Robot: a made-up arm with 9 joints. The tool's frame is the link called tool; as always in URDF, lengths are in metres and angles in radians. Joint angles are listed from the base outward.
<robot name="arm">
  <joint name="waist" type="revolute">
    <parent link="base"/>
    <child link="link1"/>
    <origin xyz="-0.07 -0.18 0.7"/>
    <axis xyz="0 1 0"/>
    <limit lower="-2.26" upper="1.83"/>
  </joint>
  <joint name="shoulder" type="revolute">
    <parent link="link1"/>
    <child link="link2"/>
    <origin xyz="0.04 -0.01 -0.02"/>
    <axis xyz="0 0 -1"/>
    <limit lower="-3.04" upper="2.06"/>
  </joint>
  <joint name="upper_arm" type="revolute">
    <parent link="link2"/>
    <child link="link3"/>
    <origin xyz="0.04 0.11 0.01"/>
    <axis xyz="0 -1 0"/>
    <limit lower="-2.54" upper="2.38"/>
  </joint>
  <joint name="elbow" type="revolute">
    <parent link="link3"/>
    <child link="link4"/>
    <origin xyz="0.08 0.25 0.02"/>
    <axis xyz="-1 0 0"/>
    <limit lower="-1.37" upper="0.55"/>
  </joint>
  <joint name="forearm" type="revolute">
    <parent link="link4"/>
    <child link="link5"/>
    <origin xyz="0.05 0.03 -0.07"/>
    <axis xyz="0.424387 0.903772 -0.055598"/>
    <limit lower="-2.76" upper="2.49"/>
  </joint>
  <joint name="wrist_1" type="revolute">
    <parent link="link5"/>
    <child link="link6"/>
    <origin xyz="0 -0.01 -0.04"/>
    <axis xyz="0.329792 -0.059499 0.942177"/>
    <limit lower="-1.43" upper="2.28"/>
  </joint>
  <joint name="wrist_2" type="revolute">
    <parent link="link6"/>
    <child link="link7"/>
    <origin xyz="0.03 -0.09 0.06"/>
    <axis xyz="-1 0 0"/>
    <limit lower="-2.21" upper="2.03"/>
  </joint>
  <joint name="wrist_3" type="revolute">
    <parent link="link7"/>
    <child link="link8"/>
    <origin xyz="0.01 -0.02 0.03"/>
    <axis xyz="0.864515 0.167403 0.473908"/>
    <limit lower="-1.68" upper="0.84"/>
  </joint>
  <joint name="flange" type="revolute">
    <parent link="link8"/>
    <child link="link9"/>
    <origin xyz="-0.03 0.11 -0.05"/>
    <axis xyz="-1 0 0"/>
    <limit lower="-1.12" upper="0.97"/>
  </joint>
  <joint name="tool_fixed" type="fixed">
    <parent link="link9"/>
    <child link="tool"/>
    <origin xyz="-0.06 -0.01 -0.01" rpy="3.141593 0 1.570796"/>
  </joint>
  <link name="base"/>
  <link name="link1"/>
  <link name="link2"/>
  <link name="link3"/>
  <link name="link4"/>
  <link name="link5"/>
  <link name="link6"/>
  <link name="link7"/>
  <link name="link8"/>
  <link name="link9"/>
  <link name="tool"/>
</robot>
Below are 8 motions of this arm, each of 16 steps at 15 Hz.
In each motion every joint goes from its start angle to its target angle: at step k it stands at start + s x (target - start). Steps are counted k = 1, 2, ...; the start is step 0. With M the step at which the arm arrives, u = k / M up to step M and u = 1 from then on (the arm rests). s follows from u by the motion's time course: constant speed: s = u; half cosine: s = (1 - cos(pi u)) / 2; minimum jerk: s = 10 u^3 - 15 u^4 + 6 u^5.
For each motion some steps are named. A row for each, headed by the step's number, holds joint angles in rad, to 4 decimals.
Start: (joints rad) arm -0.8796 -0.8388 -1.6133 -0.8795 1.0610 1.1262 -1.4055 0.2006 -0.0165
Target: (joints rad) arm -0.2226 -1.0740 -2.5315 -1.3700 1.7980 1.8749 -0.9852 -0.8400 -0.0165
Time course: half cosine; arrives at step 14
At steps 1, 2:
1: -0.8714 -0.8417 -1.6248 -0.8856 1.0702 1.1356 -1.4002 0.1876 -0.0165
2: -0.8471 -0.8504 -1.6588 -0.9038 1.0975 1.1633 -1.3847 0.1491 -0.0165

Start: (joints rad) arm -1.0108 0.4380 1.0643 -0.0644 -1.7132 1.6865 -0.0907 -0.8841 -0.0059
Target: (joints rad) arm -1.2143 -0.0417 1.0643 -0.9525 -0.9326 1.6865 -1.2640 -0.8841 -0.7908
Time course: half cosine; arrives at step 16
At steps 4, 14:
4: -1.0406 0.3677 1.0643 -0.1945 -1.5989 1.6865 -0.2625 -0.8841 -0.1208
14: -1.2066 -0.0234 1.0643 -0.9187 -0.9623 1.6865 -1.2193 -0.8841 -0.7609

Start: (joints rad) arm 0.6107 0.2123 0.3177 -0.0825 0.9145 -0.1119 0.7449 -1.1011 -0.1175
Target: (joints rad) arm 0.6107 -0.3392 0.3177 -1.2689 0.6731 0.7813 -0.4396 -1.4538 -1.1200
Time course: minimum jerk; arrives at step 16
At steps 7, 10, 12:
7: 0.6107 0.0005 0.3177 -0.5381 0.8218 0.2311 0.2900 -1.2365 -0.5025
10: 0.6107 -0.1874 0.3177 -0.9424 0.7395 0.5355 -0.1136 -1.3567 -0.8441
12: 0.6107 -0.2821 0.3177 -1.1461 0.6981 0.6888 -0.3170 -1.4173 -1.0162

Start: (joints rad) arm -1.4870 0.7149 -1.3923 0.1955 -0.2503 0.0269 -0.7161 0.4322 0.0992
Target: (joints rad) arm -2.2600 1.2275 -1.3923 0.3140 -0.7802 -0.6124 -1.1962 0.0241 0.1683
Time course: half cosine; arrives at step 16
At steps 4, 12, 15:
4: -1.6002 0.7900 -1.3923 0.2129 -0.3279 -0.0667 -0.7864 0.3724 0.1093
12: -2.1468 1.1524 -1.3923 0.2966 -0.7026 -0.5188 -1.1259 0.0839 0.1582
15: -2.2526 1.2226 -1.3923 0.3129 -0.7751 -0.6063 -1.1916 0.0280 0.1676

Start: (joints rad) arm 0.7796 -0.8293 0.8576 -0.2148 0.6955 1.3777 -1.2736 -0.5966 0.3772
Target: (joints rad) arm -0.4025 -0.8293 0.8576 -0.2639 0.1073 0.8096 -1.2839 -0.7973 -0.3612
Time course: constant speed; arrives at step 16
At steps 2, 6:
2: 0.6318 -0.8293 0.8576 -0.2209 0.6220 1.3067 -1.2749 -0.6217 0.2849
6: 0.3363 -0.8293 0.8576 -0.2332 0.4749 1.1647 -1.2775 -0.6719 0.1003

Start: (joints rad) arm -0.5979 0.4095 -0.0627 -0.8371 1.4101 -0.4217 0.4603 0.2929 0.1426
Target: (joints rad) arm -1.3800 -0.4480 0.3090 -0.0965 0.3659 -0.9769 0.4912 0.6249 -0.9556
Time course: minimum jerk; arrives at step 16
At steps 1, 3, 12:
1: -0.5996 0.4076 -0.0619 -0.8355 1.4078 -0.4229 0.4604 0.2936 0.1402
3: -0.6360 0.3677 -0.0446 -0.8010 1.3592 -0.4488 0.4618 0.3091 0.0890
12: -1.2990 -0.3592 0.2705 -0.1732 0.4740 -0.9194 0.4880 0.5905 -0.8419

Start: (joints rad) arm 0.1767 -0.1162 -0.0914 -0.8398 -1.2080 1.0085 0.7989 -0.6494 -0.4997
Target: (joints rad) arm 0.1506 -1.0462 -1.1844 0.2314 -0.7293 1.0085 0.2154 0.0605 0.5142
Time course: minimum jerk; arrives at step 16
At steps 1, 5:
1: 0.1766 -0.1183 -0.0938 -0.8374 -1.2069 1.0085 0.7976 -0.6478 -0.4975
5: 0.1720 -0.2836 -0.2881 -0.6470 -1.1218 1.0085 0.6939 -0.5216 -0.3172

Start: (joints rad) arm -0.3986 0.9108 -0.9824 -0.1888 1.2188 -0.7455 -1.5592 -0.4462 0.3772
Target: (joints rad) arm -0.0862 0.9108 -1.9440 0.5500 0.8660 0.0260 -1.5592 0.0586 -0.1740
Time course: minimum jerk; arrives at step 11
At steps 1, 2, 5, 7, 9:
1: -0.3966 0.9108 -0.9887 -0.1840 1.2165 -0.7405 -1.5592 -0.4429 0.3736
2: -0.3846 0.9108 -1.0256 -0.1556 1.2030 -0.7109 -1.5592 -0.4235 0.3524
5: -0.2689 0.9108 -1.3817 0.1180 1.0723 -0.4251 -1.5592 -0.2366 0.1483
7: -0.1664 0.9108 -1.6971 0.3603 0.9566 -0.1721 -1.5592 -0.0710 -0.0325
9: -0.1002 0.9108 -1.9008 0.5168 0.8818 -0.0086 -1.5592 0.0359 -0.1492

